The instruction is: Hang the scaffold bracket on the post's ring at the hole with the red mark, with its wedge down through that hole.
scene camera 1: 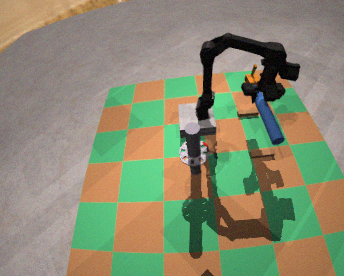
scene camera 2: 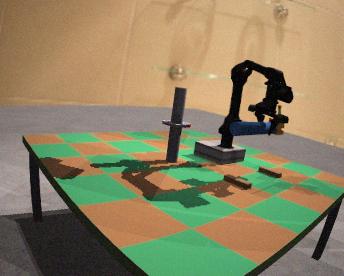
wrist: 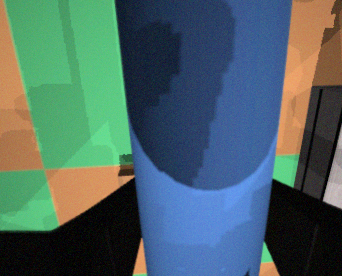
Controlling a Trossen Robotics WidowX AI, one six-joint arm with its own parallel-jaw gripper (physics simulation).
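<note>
The scaffold bracket has a blue tube (scene camera 1: 270, 122) (scene camera 2: 248, 128) (wrist: 210, 220) and an orange head (scene camera 1: 253, 79) (scene camera 2: 280, 128) with an upright wedge (scene camera 1: 255, 69) (scene camera 2: 280, 110). My gripper (scene camera 1: 259, 97) (scene camera 2: 269, 122) (wrist: 196, 179) is shut on the blue tube near its head end. It holds the bracket above the table, with the tube roughly level. The grey post (scene camera 1: 193, 141) (scene camera 2: 177, 105) stands to the left of the bracket in both scene views. Its pale ring (scene camera 2: 167, 122) has holes around it and a red mark (scene camera 1: 205, 145) (scene camera 2: 189, 125) on the side towards the arm. The head does not show in the wrist view.
Two low brown supports (scene camera 1: 247, 114) (scene camera 2: 237, 181) lie apart on the checkered table (scene camera 1: 142, 182) (scene camera 2: 145, 215) below the bracket. The arm's grey base block (scene camera 1: 188, 116) (scene camera 2: 220, 151) stands near the post. Shadows of the arm and post fall across the table.
</note>
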